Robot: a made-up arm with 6 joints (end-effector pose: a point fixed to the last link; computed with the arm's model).
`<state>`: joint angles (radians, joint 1 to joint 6).
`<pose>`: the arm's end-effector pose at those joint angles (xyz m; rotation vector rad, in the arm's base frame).
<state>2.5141 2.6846 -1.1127 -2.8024 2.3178 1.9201</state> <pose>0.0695 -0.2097 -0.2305 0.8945 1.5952 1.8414</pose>
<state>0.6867 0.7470 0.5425 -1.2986 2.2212 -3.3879</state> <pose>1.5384 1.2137 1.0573 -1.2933 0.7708 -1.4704</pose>
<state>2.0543 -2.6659 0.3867 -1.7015 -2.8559 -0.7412</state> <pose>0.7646 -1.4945 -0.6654 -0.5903 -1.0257 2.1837</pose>
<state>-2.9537 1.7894 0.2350 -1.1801 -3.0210 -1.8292</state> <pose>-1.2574 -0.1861 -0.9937 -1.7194 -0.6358 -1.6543</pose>
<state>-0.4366 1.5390 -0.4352 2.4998 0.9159 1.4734</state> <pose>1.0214 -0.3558 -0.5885 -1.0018 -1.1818 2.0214</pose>
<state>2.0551 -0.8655 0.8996 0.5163 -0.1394 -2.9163</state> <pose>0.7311 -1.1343 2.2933 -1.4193 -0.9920 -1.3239</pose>
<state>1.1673 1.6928 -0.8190 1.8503 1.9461 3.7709</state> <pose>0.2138 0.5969 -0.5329 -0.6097 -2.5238 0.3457</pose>
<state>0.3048 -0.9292 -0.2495 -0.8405 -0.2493 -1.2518</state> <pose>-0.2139 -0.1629 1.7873 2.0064 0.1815 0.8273</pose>
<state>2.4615 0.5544 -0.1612 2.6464 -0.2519 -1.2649</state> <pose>-1.3019 0.8983 0.9252 -1.2199 -1.5094 2.1058</pose>
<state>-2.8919 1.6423 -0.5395 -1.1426 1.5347 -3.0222</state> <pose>-0.6983 -0.1195 -0.5254 1.0770 2.2720 0.6362</pose>
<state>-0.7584 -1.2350 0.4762 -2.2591 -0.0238 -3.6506</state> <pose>-0.9392 1.0094 1.8802 -0.9387 -1.5377 -0.8586</pose>
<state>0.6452 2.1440 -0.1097 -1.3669 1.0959 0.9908</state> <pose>0.3538 0.2316 -1.1321 -1.2867 1.1965 -0.3712</pose>
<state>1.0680 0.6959 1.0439 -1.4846 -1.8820 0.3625</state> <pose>0.9438 1.6917 1.6760 -0.0886 1.2653 2.5537</pose>
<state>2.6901 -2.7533 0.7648 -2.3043 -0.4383 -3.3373</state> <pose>1.3517 -0.7572 -1.2361 2.3108 -0.6655 -1.1590</pose>
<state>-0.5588 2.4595 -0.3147 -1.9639 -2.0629 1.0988</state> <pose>-0.0846 0.1147 -0.9928 3.0008 0.6249 -0.2066</pose>
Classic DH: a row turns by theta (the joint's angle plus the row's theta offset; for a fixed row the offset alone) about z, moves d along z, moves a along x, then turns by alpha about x. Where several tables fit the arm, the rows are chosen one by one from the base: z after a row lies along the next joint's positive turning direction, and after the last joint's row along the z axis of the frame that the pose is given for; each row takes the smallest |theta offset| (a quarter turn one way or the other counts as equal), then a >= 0, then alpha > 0; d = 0 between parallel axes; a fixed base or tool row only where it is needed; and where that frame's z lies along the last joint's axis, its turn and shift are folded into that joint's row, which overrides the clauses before.
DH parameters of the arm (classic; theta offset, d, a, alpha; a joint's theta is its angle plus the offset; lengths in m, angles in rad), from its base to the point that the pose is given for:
joint 1: 0 0.3624 0 -1.5708
joint 2: -1.5708 0 1.4128 3.1416
joint 3: 0 0 0 -1.5708
joint 4: 0 -1.0478 0 1.5708
joint 5: 0 0.1367 0 -1.5708
joint 6: 1.5708 0 0 1.5708
tool (fixed): -1.5708 0 0 0

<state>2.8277 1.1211 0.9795 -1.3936 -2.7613 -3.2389</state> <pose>-2.1713 0.7302 0.6955 -1.2264 0.3777 -0.6356</pose>
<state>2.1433 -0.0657 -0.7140 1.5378 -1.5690 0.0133</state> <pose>-0.4431 0.6959 1.2484 -2.1712 -0.6017 0.3307</pose>
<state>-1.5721 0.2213 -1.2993 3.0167 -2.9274 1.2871</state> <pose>0.1351 -0.3799 0.6951 0.2508 -1.6031 -0.0016</pose>
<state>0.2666 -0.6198 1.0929 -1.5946 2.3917 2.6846</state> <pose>-0.8050 -0.2165 2.5690 1.0193 0.3458 -1.2951</pose>
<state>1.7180 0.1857 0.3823 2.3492 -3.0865 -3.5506</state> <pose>-0.2811 1.2416 2.0510 2.2645 -1.8196 -0.5297</pose>
